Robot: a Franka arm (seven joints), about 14 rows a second.
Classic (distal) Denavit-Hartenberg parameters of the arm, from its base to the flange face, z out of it. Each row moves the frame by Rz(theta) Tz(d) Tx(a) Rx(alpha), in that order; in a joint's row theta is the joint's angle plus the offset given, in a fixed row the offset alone. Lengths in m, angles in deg.
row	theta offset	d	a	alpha
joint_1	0	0.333	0	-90
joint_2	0	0	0	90
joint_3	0	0.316	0.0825	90
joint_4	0	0	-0.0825	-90
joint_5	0	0.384	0	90
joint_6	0	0	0.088	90
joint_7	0	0.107	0	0
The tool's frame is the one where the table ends.
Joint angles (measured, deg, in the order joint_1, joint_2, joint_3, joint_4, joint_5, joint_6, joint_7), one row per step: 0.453, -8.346, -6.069, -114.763, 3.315, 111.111, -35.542; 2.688, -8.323, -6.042, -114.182, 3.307, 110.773, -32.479; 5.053, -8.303, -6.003, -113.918, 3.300, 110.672, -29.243; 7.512, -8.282, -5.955, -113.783, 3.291, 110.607, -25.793; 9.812, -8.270, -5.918, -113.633, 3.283, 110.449, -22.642; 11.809, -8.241, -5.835, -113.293, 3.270, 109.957, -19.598; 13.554, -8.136, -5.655, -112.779, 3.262, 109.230, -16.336; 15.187, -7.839, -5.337, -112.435, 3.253, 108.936, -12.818; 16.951, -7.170, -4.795, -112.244, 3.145, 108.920, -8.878; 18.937, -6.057, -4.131, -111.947, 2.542, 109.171, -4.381; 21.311, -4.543, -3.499, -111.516, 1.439, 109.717, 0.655; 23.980, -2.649, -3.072, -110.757, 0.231, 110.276, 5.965
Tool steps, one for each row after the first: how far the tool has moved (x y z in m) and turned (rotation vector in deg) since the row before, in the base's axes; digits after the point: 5 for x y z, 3 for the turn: 0.00234, 0.02057, 0.00418, 0.245, -0.029, -0.766; 0.00123, 0.02199, 0.00190, 0.270, 0.070, -0.808; 0.00006, 0.02300, 0.00086, 0.286, 0.189, -0.917; -0.00100, 0.02143, 0.00091, 0.255, 0.247, -0.784; -0.00174, 0.01906, 0.00182, 0.210, 0.406, -0.914; -0.00204, 0.01769, 0.00223, 0.169, 0.559, -1.275; -0.00163, 0.01811, -0.00024, 0.120, 0.501, -1.534; -0.00151, 0.02164, -0.00450, -0.095, 0.733, -1.594; -0.00099, 0.02478, -0.00737, -0.642, 0.674, -1.692; -0.00106, 0.02812, -0.00967, -1.121, 0.426, -1.734; -0.00113, 0.02970, -0.01073, -1.220, 0.272, -1.858
